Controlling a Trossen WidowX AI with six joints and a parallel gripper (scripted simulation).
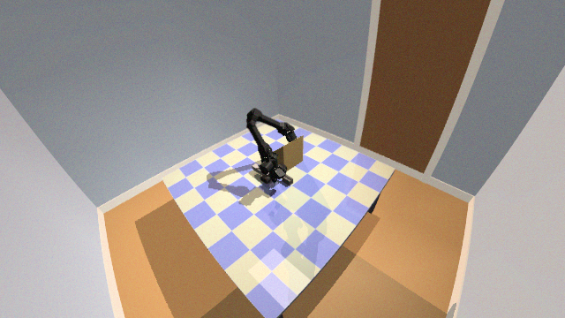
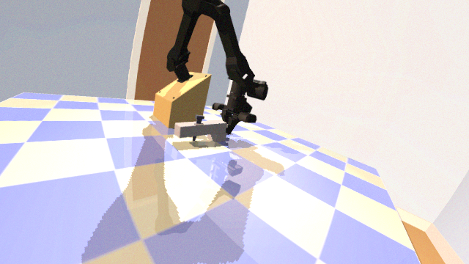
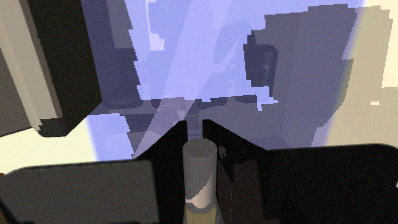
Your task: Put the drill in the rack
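Right now my gripper tip is 5 cm to the left of the drill and 3 cm below it. Round my gripper tip: dark block (8 cm behind, 4 cm to the left); grey block housing (1 cm ahead, 12 cm to the right, 2 cm above); blue-grey key (1 cm ahead, 15 cm to the right, 3 cm above).
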